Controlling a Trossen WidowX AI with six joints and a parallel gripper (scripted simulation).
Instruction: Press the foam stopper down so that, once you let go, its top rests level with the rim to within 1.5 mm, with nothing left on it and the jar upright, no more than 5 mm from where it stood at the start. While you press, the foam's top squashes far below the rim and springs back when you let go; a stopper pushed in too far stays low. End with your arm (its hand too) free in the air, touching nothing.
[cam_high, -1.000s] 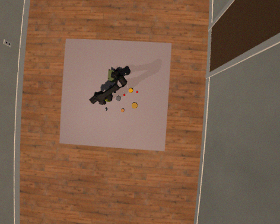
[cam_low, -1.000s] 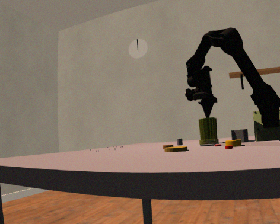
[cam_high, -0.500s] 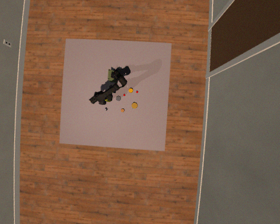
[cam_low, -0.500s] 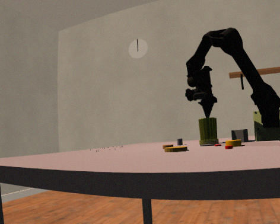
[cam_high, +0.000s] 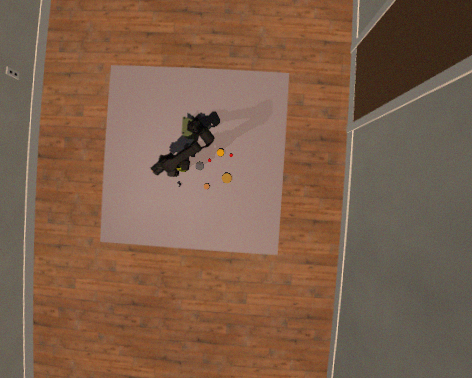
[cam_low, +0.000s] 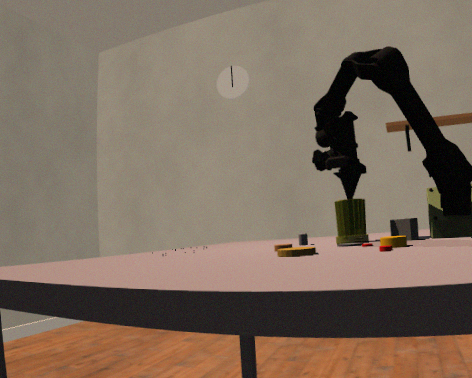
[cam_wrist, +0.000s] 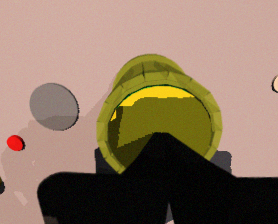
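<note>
Right now my hand is 50 mm above the foam stopper. From my hand the other things lie so: grey block 140 mm behind, 60 mm to the left, 120 mm below; then grey disc 20 mm behind, 120 mm to the left, 140 mm below; then small grey cylinder 140 mm ahead, 10 mm to the right, 130 mm below.
</note>
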